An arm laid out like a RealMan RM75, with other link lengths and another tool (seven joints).
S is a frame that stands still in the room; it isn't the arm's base.
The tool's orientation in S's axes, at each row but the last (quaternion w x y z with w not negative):
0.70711, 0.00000, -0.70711, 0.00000
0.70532, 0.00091, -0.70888, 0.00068
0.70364, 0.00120, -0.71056, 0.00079
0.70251, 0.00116, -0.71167, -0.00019
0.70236, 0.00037, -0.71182, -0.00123
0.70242, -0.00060, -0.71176, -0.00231
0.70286, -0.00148, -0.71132, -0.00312
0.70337, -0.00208, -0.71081, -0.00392
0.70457, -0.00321, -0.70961, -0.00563
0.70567, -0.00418, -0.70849, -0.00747
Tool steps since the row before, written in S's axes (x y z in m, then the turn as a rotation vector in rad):
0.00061, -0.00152, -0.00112, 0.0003, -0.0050, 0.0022
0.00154, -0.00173, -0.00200, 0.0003, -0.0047, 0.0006
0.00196, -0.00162, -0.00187, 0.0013, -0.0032, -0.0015
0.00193, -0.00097, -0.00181, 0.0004, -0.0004, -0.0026
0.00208, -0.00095, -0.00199, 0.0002, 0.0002, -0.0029
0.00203, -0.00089, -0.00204, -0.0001, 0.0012, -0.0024
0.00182, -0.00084, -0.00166, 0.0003, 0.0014, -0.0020
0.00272, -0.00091, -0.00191, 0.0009, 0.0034, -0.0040
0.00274, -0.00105, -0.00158, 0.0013, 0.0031, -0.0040
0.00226, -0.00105, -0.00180, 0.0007, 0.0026, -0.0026
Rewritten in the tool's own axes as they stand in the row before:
-0.00112, -0.00152, -0.00061, 0.0022, -0.0050, -0.0003
-0.00201, -0.00173, -0.00153, 0.0006, -0.0047, -0.0003
-0.00189, -0.00163, -0.00194, -0.0015, -0.0032, -0.0013
-0.00183, -0.00098, -0.00191, -0.0026, -0.0004, -0.0004
-0.00202, -0.00095, -0.00205, -0.0029, 0.0002, -0.0002
-0.00206, -0.00089, -0.00201, -0.0024, 0.0012, 0.0001
-0.00168, -0.00083, -0.00181, -0.0020, 0.0014, -0.0003
-0.00194, -0.00089, -0.00271, -0.0040, 0.0034, -0.0008
-0.00160, -0.00102, -0.00274, -0.0040, 0.0031, -0.0012
-0.00180, -0.00102, -0.00227, -0.0026, 0.0026, -0.0006

